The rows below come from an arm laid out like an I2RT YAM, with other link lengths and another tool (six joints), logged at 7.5 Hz.
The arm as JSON. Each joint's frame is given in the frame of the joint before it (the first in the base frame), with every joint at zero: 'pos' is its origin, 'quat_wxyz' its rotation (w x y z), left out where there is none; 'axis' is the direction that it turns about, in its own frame. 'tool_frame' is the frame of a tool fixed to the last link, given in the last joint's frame.
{
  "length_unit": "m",
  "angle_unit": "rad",
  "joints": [
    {
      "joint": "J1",
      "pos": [
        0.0,
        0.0,
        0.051
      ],
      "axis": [
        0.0,
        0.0,
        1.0
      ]
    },
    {
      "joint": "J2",
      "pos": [
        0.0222,
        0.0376,
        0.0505
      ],
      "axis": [
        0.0,
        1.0,
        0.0
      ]
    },
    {
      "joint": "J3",
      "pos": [
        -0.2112,
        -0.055,
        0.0
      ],
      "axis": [
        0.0,
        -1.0,
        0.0
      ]
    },
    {
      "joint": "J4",
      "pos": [
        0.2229,
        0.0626,
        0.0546
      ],
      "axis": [
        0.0,
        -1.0,
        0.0
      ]
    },
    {
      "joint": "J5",
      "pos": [
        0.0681,
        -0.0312,
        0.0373
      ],
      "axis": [
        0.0,
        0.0,
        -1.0
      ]
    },
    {
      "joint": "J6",
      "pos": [
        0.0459,
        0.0,
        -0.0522
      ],
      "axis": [
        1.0,
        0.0,
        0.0
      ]
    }
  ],
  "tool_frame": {
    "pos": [
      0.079,
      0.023,
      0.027
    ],
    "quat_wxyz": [
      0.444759,
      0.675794,
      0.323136,
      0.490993
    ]
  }
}
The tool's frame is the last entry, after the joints.
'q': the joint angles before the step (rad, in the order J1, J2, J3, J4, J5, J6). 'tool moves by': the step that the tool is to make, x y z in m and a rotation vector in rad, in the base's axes. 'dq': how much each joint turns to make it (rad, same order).
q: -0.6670 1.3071 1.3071 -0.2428 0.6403 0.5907
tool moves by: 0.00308 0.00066 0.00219 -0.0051 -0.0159 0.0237
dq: -0.0004 0.0000 -0.0003 0.0160 -0.0248 0.0001
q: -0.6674 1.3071 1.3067 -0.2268 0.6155 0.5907
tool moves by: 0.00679 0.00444 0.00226 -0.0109 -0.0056 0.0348
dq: 0.0149 0.0000 -0.0019 0.0195 -0.0183 -0.0114
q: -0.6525 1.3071 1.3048 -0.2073 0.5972 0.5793
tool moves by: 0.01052 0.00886 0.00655 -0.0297 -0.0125 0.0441
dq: 0.0324 0.0000 -0.0008 0.0409 -0.0084 -0.0221
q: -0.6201 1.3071 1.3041 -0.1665 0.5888 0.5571
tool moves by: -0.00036 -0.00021 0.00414 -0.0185 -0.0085 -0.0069
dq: 0.0008 0.0000 0.0000 0.0236 0.0092 -0.0106
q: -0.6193 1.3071 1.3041 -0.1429 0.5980 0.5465
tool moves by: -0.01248 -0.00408 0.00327 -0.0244 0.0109 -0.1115
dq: 0.0030 0.0000 -0.0001 0.0131 0.1170 -0.0127
